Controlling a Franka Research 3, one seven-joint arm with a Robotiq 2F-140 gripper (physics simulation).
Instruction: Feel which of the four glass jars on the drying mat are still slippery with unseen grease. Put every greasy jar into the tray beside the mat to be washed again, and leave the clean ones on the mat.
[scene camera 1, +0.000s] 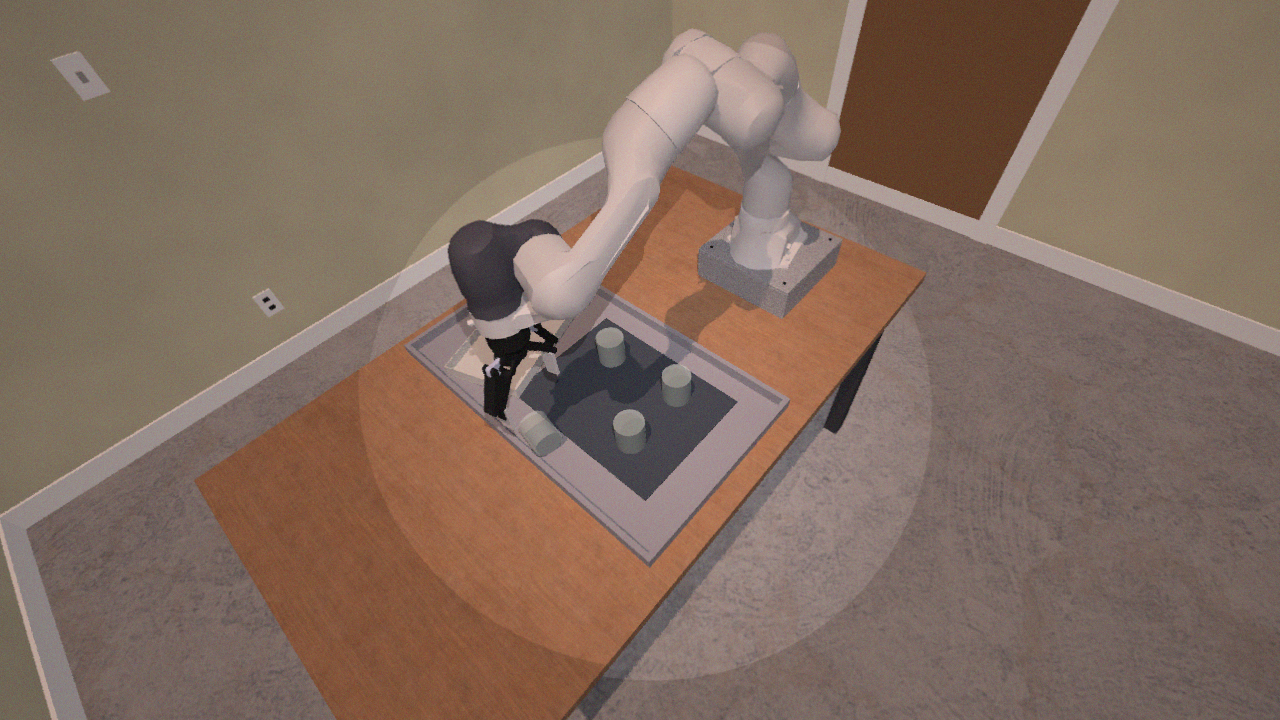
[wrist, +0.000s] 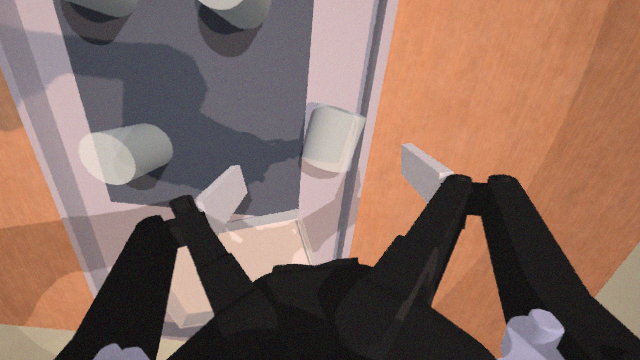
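Note:
Three pale green-grey jars stand upright on the dark mat (scene camera 1: 648, 481) (wrist: 270, 80): one nearest the tray (scene camera 1: 610, 347) (wrist: 150, 145), one toward the robot base (scene camera 1: 676, 385) (wrist: 102, 6) and one across from it (scene camera 1: 629, 431) (wrist: 250, 15). A fourth jar (scene camera 1: 540, 433) (wrist: 332, 137) lies on its side between the mat's edge and the surround's rim. The cream tray (scene camera 1: 467, 360) (wrist: 267, 245) is partly hidden by the gripper. My gripper (scene camera 1: 524, 389) (wrist: 320, 169) is open and empty, above the tray end, with the lying jar ahead of its fingers. Grease is not visible.
A shallow grey-pink surround (scene camera 1: 707, 470) (wrist: 337, 55) with a raised rim encloses the mat and tray. It rests on the wooden table (scene camera 1: 429, 510) (wrist: 480, 75). The robot base (scene camera 1: 769, 268) stands beyond the surround's far long side.

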